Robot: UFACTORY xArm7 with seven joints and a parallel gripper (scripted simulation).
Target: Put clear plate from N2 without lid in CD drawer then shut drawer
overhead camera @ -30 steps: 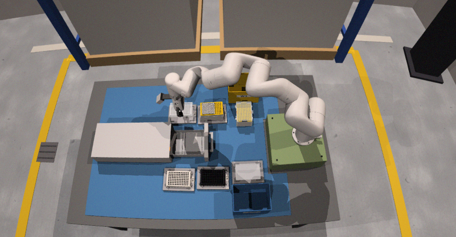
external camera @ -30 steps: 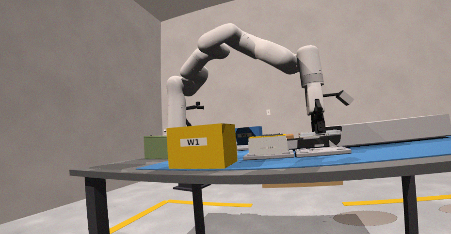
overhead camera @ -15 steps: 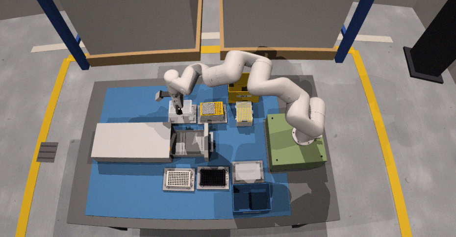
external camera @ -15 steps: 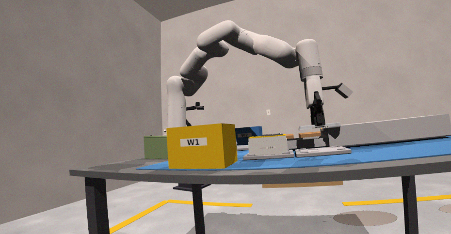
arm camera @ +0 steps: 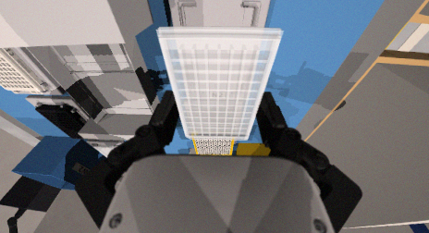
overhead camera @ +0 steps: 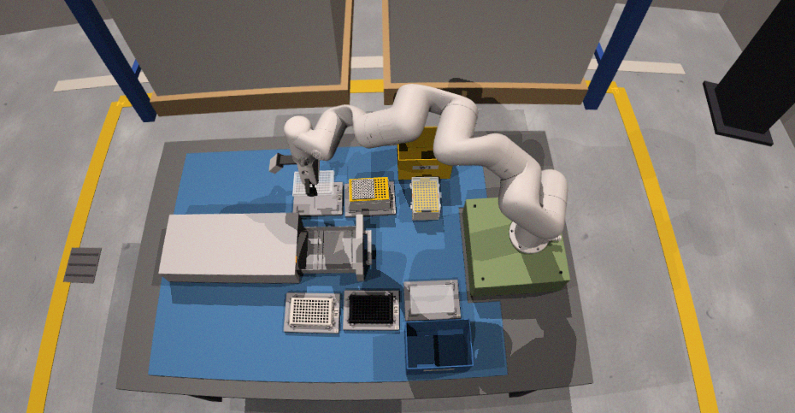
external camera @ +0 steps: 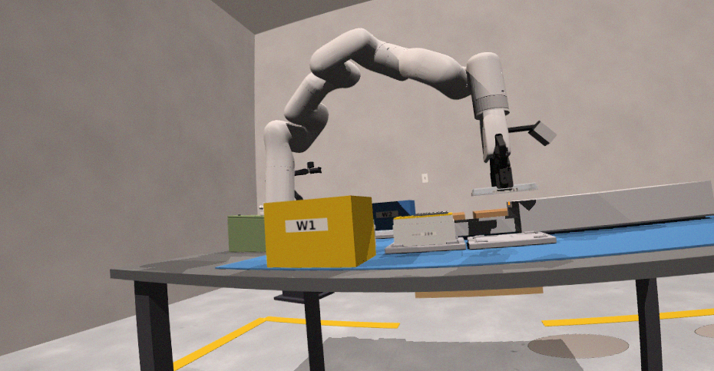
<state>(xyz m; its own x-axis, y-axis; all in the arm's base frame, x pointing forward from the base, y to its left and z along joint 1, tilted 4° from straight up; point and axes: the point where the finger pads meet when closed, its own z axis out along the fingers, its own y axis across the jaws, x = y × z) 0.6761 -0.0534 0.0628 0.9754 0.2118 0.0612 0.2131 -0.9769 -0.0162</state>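
My gripper is now 7 cm past the drawer, 18 cm to the right of it and 10 cm above it. Round my hand: black plate (25 cm behind, 33 cm to the left, 10 cm below); then yellow bin W1 (32 cm behind, 20 cm to the right, 9 cm below); then white plate (8 cm behind, 38 cm to the left, 10 cm below).
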